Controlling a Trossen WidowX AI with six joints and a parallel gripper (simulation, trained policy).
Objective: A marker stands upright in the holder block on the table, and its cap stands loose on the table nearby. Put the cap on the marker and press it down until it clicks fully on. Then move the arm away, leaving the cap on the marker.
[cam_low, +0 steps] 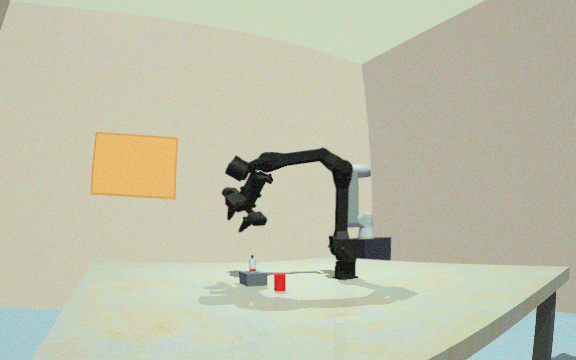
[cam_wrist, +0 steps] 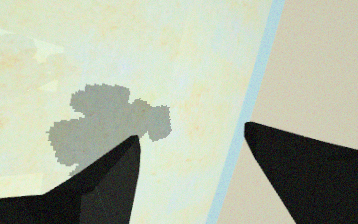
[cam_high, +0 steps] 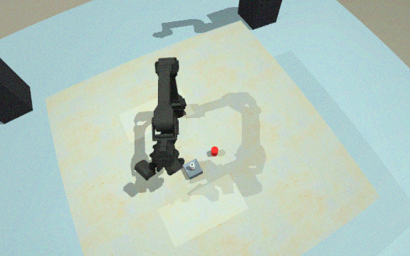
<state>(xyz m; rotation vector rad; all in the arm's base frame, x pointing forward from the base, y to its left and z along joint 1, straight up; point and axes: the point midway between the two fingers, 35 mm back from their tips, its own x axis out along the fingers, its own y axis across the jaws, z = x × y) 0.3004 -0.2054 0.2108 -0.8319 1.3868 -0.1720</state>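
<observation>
Now: gripper tip 280 mm to the right of the red cap, 160 mm above it and 30 mm past it. Also, from my gripper tip: white marker: 160 mm to the left, 110 mm below; then grey holder block: 160 mm to the left, 160 mm below.
</observation>
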